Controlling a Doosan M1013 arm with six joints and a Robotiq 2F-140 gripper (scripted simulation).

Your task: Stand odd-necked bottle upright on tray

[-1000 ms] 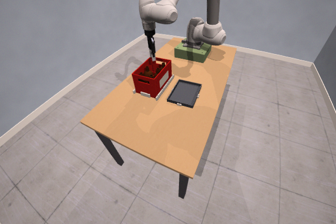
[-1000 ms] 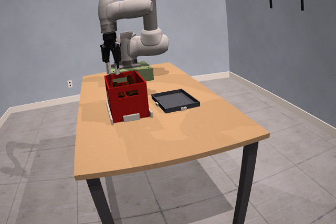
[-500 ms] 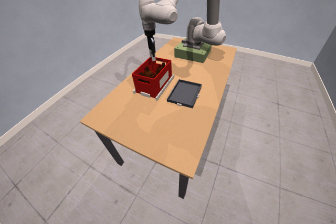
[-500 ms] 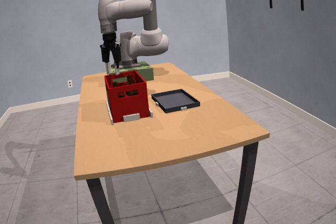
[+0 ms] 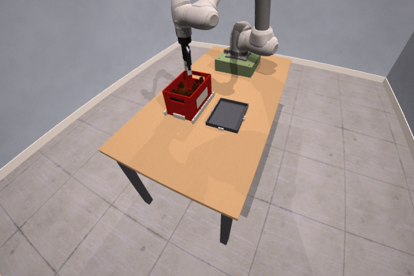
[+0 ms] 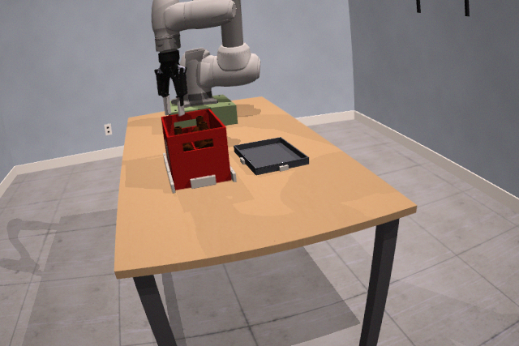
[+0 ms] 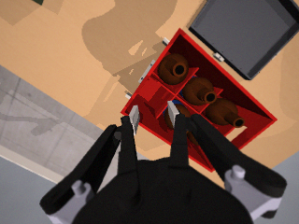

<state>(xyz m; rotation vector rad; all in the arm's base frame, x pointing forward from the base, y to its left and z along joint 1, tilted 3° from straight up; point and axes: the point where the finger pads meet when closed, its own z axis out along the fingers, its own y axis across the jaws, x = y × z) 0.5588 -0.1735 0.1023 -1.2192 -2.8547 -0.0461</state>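
Right now my hand is 90 mm short of the red crate, 40 mm to the right of it and 130 mm above it. Also, from my hand: dark grey tray: 100 mm ahead, 310 mm to the left, 200 mm below; then glass bottle: 180 mm ahead, 130 mm below.
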